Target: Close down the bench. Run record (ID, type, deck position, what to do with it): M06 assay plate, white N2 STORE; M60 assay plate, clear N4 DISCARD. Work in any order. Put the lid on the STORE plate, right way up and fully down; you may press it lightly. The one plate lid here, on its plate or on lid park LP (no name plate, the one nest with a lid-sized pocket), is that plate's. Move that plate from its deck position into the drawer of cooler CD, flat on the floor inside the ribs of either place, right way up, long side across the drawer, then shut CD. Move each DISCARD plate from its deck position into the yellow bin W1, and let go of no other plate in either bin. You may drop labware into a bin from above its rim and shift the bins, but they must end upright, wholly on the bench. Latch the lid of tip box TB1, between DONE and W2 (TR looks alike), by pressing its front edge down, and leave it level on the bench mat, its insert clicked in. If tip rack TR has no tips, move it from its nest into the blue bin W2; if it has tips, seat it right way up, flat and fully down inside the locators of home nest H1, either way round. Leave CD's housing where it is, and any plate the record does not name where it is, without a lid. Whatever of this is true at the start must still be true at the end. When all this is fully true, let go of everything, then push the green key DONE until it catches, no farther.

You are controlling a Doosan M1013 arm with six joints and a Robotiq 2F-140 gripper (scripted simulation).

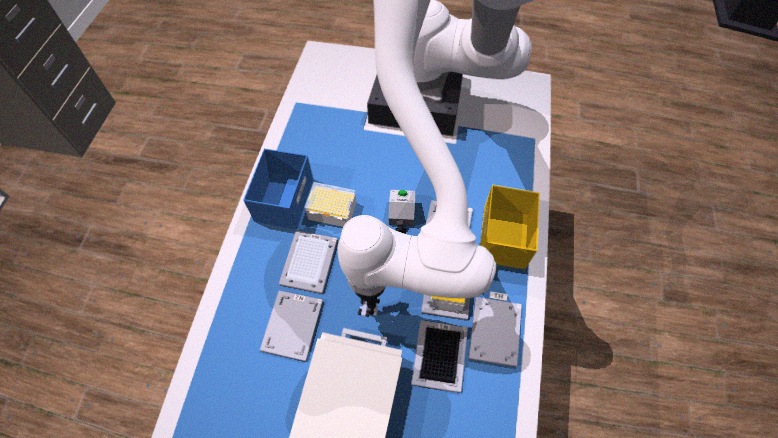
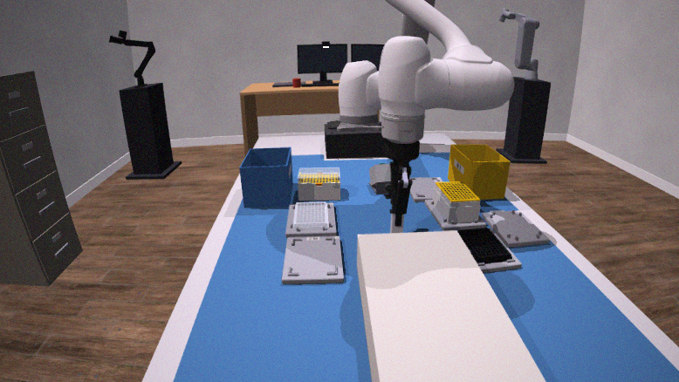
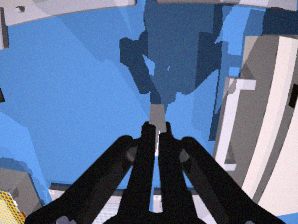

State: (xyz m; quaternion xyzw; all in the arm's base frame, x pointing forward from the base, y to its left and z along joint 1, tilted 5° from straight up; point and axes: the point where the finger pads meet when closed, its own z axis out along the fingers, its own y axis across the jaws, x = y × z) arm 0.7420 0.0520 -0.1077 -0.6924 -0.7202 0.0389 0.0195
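Right now the clear assay plate is 90 mm behind my hand, 210 mm to the right of it and 20 mm below it. From my hand the other things lie so: white plate M06: 190 mm ahead, 10 mm to the left, 20 mm below; clear plate lid: 190 mm ahead, 10 mm to the left, 10 mm below; black plate: 70 mm ahead, 190 mm to the left, 20 mm below.
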